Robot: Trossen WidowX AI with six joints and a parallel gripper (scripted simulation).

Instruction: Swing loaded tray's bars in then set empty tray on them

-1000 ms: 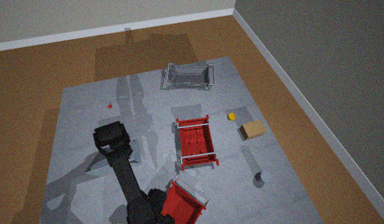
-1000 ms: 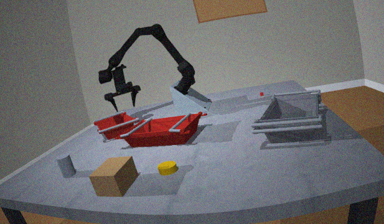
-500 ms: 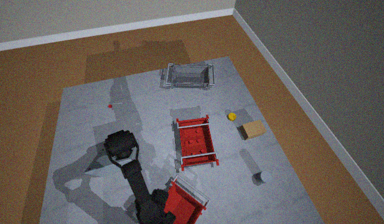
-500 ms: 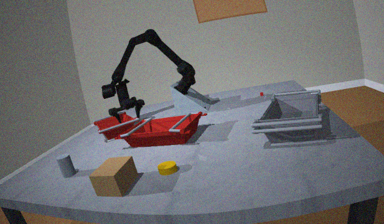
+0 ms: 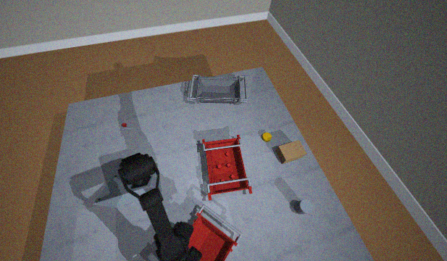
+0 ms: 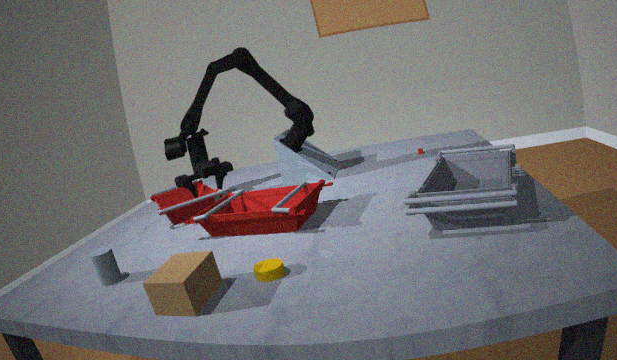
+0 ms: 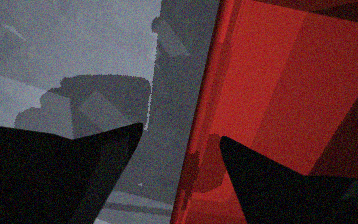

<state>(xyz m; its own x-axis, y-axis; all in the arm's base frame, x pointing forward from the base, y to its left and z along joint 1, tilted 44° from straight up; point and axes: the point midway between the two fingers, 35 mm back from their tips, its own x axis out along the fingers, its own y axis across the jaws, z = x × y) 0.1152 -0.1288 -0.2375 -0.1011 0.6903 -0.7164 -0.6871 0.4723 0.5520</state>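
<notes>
Right now my gripper tip is 6 cm to the left of the red tray, 6 cm short of it and 3 cm below it. Round my gripper tip: tan box (60 cm ahead, 28 cm to the left, 2 cm above); then grey cylinder (54 cm ahead, 2 cm to the left, 2 cm above); then yellow disc (51 cm ahead, 40 cm to the left).
</notes>
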